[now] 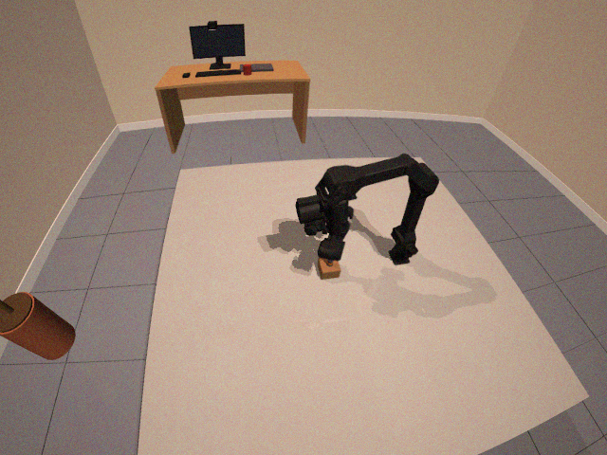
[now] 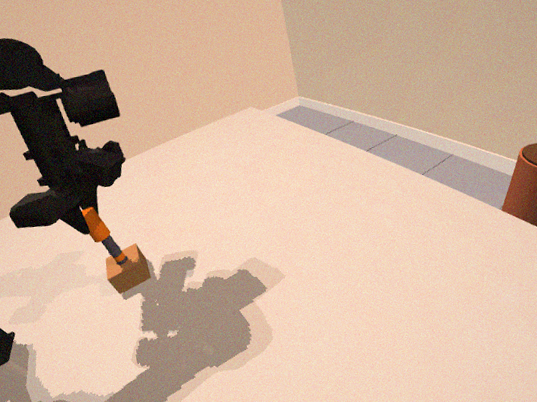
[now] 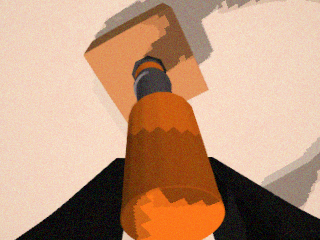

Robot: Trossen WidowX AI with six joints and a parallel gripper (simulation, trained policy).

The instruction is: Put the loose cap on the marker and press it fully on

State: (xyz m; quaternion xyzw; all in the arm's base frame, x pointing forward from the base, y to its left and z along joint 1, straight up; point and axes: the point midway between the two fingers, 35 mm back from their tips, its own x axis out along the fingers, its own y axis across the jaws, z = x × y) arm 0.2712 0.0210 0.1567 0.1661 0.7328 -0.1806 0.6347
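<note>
Right now the wooden holder block is 10 mm ahead of my gripper tip and 100 mm below it. The rest, counted from my gripper tip: orange cap (10 mm ahead).
</note>
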